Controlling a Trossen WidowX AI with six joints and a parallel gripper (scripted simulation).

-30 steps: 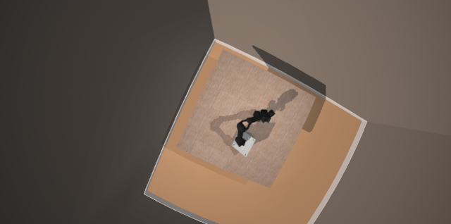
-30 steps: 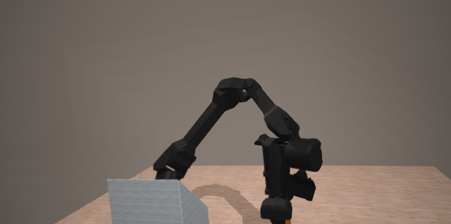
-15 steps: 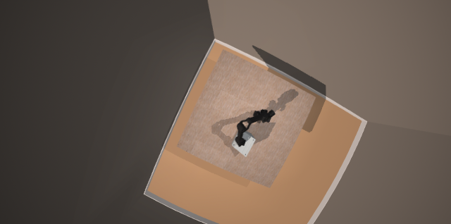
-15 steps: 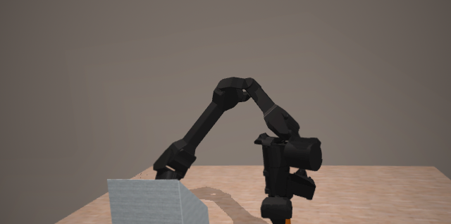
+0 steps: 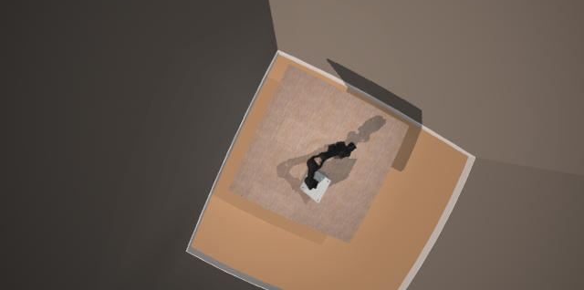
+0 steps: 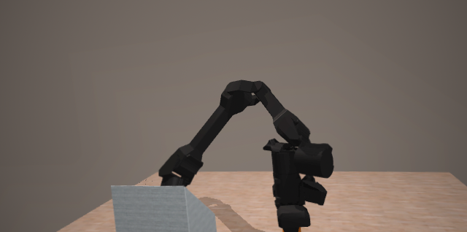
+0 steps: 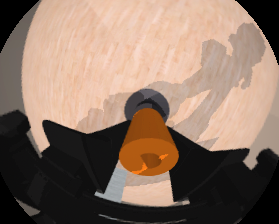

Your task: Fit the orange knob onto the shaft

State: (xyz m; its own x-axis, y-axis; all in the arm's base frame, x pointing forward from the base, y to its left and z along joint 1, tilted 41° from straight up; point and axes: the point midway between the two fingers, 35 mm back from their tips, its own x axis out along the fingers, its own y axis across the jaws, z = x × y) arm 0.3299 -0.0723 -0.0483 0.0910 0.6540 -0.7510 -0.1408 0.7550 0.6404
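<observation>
Right now the orange knob is 2 cm above my gripper tip. Also, from my gripper tip: dark round pedestal (4 cm below).
</observation>
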